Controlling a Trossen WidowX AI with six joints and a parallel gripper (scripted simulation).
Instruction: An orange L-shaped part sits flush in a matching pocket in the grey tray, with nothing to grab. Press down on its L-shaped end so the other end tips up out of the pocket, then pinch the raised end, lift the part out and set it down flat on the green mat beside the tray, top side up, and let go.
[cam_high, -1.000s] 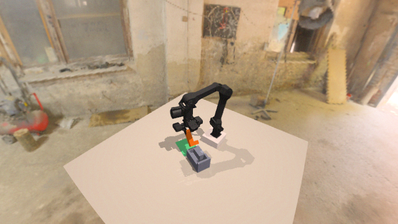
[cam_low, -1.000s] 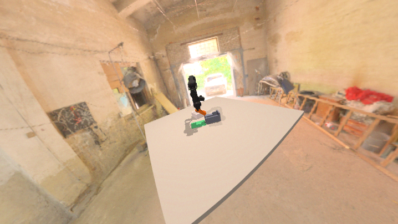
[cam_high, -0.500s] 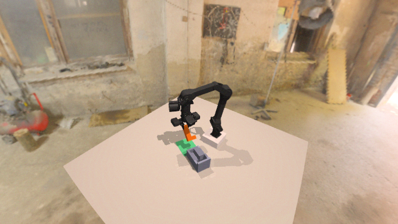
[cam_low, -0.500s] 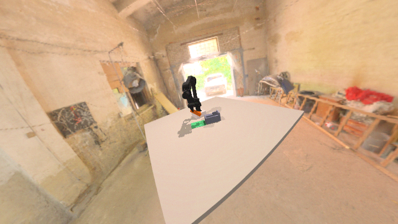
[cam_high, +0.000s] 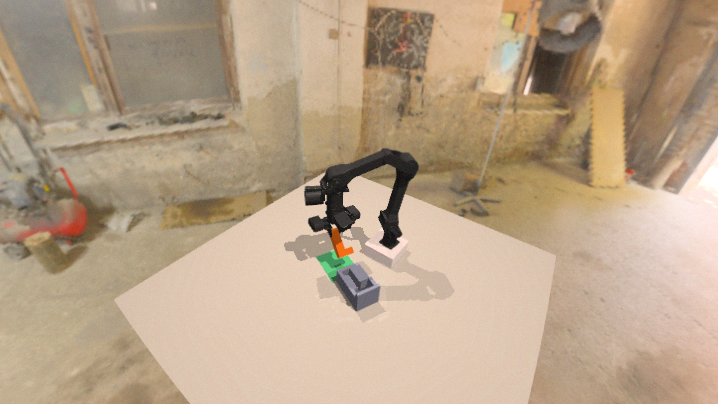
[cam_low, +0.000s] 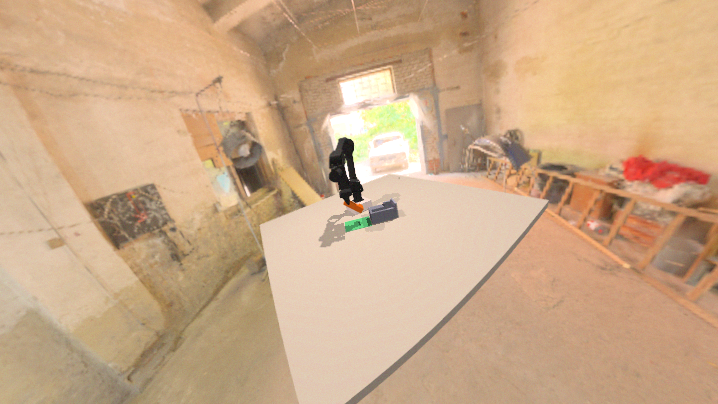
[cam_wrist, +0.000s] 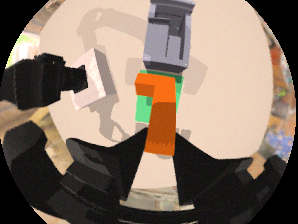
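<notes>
My gripper tip is now 15 cm above the green mat, 2 cm to the right of it and 1 cm short of it. Round my gripper tip: orange L-shaped part 4 cm to the left, 3 cm below.
</notes>
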